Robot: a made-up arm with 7 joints. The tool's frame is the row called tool. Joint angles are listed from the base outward. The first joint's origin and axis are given. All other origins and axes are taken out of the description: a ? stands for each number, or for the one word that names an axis. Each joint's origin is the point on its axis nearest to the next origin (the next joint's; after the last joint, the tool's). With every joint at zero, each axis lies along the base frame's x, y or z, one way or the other. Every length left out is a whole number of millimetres.
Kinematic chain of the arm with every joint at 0, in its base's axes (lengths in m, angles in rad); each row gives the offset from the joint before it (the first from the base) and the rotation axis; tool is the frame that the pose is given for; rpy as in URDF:
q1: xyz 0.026 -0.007 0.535 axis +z
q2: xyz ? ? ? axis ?
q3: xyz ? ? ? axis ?
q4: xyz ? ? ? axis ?
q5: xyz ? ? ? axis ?
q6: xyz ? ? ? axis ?
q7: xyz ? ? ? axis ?
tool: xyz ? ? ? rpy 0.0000 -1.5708 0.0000
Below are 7 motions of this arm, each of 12 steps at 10 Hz.
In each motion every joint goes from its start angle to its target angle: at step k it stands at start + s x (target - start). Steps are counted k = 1, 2, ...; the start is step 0. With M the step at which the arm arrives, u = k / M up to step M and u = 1 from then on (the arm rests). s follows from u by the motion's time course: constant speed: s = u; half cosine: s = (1 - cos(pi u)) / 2; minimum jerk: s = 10 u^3 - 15 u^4 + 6 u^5.
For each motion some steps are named. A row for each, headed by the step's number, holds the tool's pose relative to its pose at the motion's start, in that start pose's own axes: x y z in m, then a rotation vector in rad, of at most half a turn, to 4 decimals.
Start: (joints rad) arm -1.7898 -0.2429 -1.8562 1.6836 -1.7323 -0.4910 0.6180
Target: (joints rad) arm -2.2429 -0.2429 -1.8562 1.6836 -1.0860 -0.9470 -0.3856
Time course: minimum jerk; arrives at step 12
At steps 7, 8, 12:
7: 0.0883 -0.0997 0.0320 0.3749 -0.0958 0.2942
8: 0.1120 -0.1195 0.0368 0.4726 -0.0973 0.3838
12: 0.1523 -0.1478 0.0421 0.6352 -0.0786 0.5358

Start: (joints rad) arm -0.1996 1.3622 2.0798 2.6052 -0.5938 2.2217 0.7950
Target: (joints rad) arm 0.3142 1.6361 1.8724 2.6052 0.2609 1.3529 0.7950
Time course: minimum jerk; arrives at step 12
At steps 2, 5, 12:
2: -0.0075 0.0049 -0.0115 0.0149 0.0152 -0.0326
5: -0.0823 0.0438 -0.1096 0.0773 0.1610 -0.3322
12: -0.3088 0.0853 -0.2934 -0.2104 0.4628 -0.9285

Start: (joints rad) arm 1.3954 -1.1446 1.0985 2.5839 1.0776 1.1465 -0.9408
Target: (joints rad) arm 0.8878 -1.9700 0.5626 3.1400 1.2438 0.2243 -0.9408
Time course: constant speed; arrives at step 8
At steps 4, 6, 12:
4: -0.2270 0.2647 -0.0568 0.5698 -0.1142 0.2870
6: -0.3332 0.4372 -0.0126 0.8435 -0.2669 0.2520
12: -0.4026 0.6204 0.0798 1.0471 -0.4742 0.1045

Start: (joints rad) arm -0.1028 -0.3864 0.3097 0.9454 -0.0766 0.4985 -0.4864
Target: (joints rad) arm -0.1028 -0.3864 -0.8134 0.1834 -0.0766 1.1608 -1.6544
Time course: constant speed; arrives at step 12
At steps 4, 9, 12:
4: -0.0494 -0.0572 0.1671 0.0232 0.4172 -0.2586
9: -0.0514 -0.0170 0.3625 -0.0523 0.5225 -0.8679
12: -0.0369 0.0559 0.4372 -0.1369 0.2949 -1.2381

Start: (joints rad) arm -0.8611 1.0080 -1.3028 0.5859 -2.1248 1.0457 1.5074
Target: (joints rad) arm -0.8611 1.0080 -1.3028 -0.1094 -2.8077 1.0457 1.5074
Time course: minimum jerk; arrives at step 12
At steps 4, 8, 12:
4: 0.0205 0.0164 0.0481 0.1742 -0.0697 -0.0813
8: 0.0932 0.0261 0.1755 0.5904 -0.2909 -0.3903
12: 0.1236 0.0172 0.2171 0.7115 -0.3788 -0.5301

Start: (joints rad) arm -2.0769 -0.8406 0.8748 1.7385 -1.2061 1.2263 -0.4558
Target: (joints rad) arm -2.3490 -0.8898 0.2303 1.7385 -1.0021 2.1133 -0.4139
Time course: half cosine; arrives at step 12
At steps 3, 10, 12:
3: -0.0329 0.0026 0.0156 -0.0276 0.2282 -0.0862
10: -0.0975 0.0204 0.1458 -0.3198 1.4099 -0.5190
12: -0.0945 0.0218 0.1565 -0.3578 1.5042 -0.5557

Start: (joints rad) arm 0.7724 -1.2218 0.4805 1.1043 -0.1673 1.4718 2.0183
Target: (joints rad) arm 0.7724 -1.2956 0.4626 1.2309 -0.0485 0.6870 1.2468
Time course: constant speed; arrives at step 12
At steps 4, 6, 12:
4: 0.0487 -0.0066 0.0033 0.2285 0.1271 -0.2994
6: 0.0731 -0.0140 0.0020 0.3367 0.1597 -0.4624
12: 0.1401 -0.0501 -0.0116 0.6164 0.1240 -0.9832

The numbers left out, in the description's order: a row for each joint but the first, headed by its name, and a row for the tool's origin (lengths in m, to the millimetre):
q2: xyz 0.012 -0.007 0.000, axis +y
q3: xyz -0.001 0.000 0.501, axis +z
q4: xyz 0.063 -0.016 0.000, axis -y
q5: xyz 0.071 0.000 -0.269, axis -z
q6: xyz 0.027 0.006 0.000, axis +y
q7: xyz 0.067 0.000 -0.061, axis -z
tool: xyz -0.023 0.022 0.000

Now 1 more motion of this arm.
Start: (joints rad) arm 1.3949 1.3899 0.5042 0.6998 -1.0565 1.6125 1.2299
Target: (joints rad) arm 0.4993 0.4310 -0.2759 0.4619 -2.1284 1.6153 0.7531
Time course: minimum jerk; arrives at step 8
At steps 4, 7, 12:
4: -0.2641 -0.1635 0.1278 -0.2356 0.0895 -0.0270
7: -0.4486 -0.0929 0.3887 -0.2821 0.3964 -0.1014
12: -0.4509 -0.0872 0.3978 -0.2807 0.4081 -0.1061

